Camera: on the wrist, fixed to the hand. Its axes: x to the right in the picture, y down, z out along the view.
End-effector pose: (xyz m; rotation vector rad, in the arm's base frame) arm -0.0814 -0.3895 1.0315 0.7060 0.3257 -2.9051
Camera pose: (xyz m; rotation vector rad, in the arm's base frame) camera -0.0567 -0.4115 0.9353 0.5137 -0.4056 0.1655
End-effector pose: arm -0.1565 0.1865 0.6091 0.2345 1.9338 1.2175
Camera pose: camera -0.2473 0.1626 0.6482 -1.5941 0.0581 -1.0426
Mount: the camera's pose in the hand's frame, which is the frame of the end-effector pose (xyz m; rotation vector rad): 0.0248 0.0427 -0.0889 -0.0653 0.4541 3.0623
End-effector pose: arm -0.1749 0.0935 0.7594 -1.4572 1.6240 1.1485
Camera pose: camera -0.2139 0.0018 0.7796 -1.2662 -1.4435 -0.6424
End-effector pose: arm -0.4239 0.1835 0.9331 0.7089 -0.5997 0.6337
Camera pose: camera -0.4126 0.2825 0.9126 0.9232 0.6082 -2.4404
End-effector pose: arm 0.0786 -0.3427 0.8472 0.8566 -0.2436 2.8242
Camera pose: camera 0.0017 -0.3626 0.7838 0.4434 0.6034 -0.3103
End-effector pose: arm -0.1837 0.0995 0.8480 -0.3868 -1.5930 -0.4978
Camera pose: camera -0.0881 0.0871 0.8804 -1.7778 0.6626 1.5757
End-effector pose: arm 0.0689 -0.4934 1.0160 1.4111 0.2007 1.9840
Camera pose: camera -0.0325 -0.4880 1.0207 0.0668 1.0958 -0.9559
